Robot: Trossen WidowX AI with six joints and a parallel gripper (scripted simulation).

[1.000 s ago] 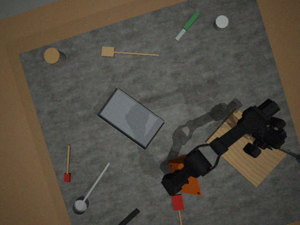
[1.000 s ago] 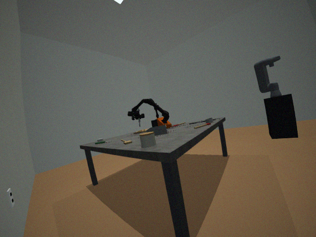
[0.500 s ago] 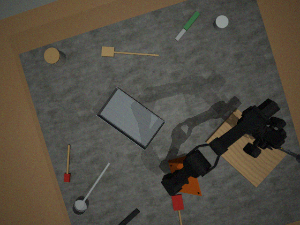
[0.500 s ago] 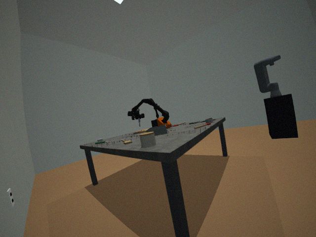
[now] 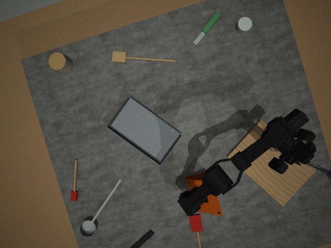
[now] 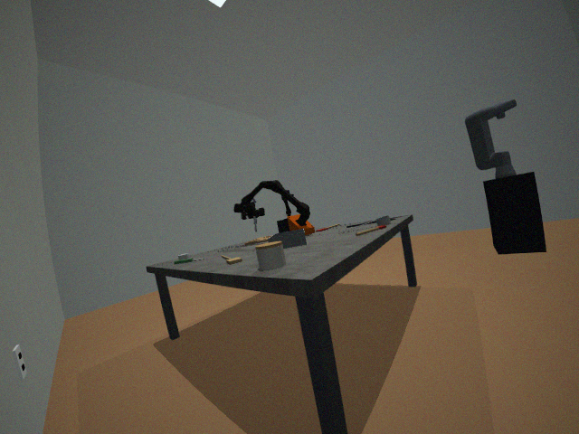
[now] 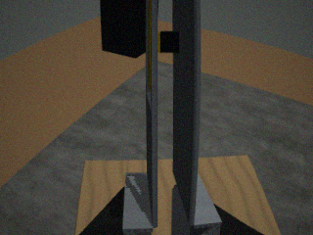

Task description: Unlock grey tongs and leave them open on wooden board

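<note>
My gripper tip is now 3 cm past the wooden board, 3 cm to the right of it and 19 cm above it. The rest, counted from my gripper tip: roasting tin 27 cm ahead, 57 cm to the left, 17 cm below; red-headed spatula 29 cm behind, 46 cm to the left, 19 cm below; white cylinder 63 cm ahead, 1 cm to the right, 18 cm below.
</note>
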